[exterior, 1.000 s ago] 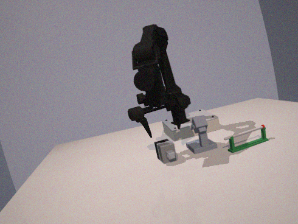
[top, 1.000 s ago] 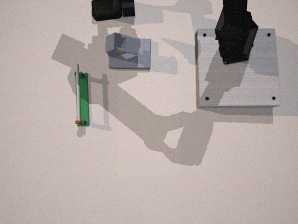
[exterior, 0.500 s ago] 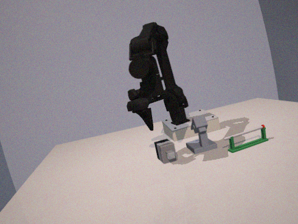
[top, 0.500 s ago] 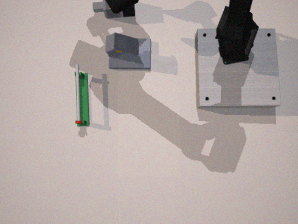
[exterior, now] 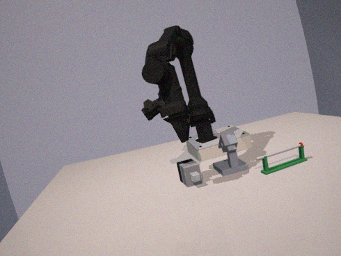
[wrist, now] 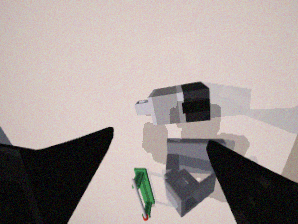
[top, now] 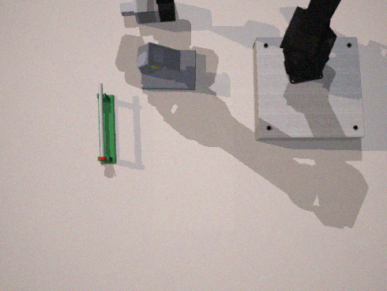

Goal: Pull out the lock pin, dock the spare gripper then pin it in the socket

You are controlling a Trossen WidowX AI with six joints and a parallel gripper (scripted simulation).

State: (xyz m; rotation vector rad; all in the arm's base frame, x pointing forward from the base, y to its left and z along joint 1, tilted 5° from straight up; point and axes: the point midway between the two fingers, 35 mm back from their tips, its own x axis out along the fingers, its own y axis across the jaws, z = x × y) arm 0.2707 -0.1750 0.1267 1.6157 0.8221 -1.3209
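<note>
My gripper tip is now 90 mm above the spare gripper. Also, from my gripper tip: grey mount (10 mm behind, 130 mm to the left, 70 mm below); then green cradle (120 mm ahead, 230 mm to the left, 100 mm below).
</note>
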